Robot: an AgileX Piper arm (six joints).
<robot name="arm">
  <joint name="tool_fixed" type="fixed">
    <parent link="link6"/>
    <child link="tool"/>
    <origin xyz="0 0 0" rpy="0 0 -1.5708"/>
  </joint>
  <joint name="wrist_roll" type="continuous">
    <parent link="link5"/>
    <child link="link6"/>
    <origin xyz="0 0.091 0" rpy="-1.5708 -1.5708 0"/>
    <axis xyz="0 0 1"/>
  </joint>
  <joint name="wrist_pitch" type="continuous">
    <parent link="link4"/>
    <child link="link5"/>
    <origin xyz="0 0 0" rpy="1.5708 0 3.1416"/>
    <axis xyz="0 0 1"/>
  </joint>
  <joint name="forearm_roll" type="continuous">
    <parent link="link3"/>
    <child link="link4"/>
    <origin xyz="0.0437 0.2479 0" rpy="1.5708 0 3.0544"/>
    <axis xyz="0 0 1"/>
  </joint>
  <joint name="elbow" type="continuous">
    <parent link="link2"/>
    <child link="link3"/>
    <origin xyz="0.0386 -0.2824 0" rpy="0 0 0"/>
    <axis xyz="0 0 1"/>
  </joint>
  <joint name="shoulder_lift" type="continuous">
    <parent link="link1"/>
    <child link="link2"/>
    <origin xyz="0 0 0" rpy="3.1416 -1.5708 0"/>
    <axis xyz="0 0 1"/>
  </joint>
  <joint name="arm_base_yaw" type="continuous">
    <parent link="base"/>
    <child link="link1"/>
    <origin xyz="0 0 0.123" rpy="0 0 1.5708"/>
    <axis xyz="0 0 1"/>
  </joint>
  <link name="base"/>
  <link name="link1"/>
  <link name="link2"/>
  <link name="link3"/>
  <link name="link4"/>
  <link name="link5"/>
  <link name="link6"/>
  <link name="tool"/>
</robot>
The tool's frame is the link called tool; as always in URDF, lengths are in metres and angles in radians. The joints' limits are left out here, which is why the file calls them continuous.
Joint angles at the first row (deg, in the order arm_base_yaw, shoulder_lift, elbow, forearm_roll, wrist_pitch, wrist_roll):
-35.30 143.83 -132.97 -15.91 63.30 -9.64
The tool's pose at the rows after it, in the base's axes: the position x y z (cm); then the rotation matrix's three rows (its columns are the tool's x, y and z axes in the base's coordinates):
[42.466, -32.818, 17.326], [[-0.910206, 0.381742, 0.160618], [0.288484, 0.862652, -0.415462], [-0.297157, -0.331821, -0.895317]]
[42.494, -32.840, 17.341], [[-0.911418, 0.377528, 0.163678], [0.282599, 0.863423, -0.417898], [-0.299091, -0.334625, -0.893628]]
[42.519, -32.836, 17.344], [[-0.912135, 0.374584, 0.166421], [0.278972, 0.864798, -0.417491], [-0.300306, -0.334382, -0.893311]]
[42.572, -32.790, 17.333], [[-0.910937, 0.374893, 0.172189], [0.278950, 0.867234, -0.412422], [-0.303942, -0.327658, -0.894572]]
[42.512, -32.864, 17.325], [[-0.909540, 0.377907, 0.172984], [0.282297, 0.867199, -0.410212], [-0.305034, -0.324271, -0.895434]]
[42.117, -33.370, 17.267], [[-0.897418, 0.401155, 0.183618], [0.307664, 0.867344, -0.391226], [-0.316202, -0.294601, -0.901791]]
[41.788, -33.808, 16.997], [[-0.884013, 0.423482, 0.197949], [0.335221, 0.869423, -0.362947], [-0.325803, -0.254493, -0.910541]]
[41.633, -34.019, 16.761], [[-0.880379, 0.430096, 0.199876], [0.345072, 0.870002, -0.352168], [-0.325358, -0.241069, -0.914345]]
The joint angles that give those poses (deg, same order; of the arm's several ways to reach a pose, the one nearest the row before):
-35.30 143.83 -132.97 -16.11 62.57 -9.87
-35.30 143.83 -132.97 -16.16 62.33 -10.13
-35.30 143.83 -132.97 -16.05 62.20 -10.35
-35.30 143.83 -132.98 -15.56 62.08 -10.48
-35.44 143.83 -132.97 -15.35 62.08 -10.48
-36.39 143.83 -132.97 -13.50 61.96 -10.48
-37.34 144.05 -132.97 -11.02 61.85 -10.63
-37.74 144.28 -132.97 -10.20 61.85 -10.77

